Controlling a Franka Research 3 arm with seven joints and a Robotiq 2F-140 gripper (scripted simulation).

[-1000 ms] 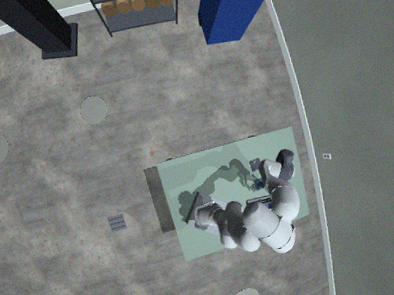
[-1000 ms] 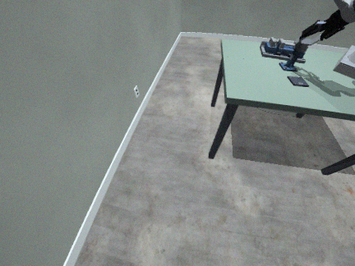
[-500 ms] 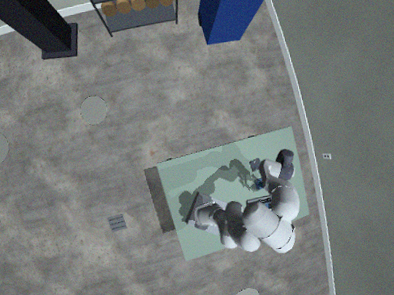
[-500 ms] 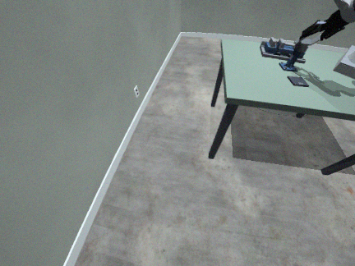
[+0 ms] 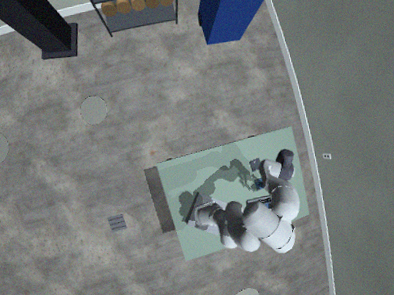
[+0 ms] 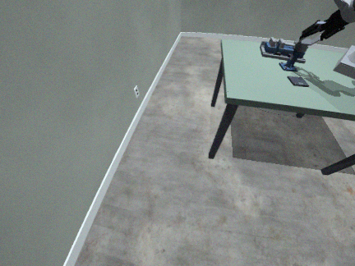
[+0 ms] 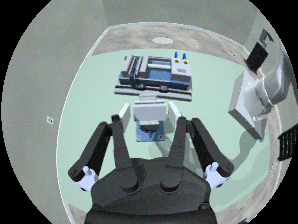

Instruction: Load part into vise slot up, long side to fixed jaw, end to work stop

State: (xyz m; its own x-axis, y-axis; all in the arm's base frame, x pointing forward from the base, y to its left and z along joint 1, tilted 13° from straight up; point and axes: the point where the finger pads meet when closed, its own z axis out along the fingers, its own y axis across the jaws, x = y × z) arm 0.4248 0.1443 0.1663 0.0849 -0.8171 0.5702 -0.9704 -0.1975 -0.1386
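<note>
Right now the part is 2 cm to the right of my hand and 2 cm below it. The rest, counted from my hand: vise (3 cm ahead, 23 cm to the right, 14 cm below).
</note>
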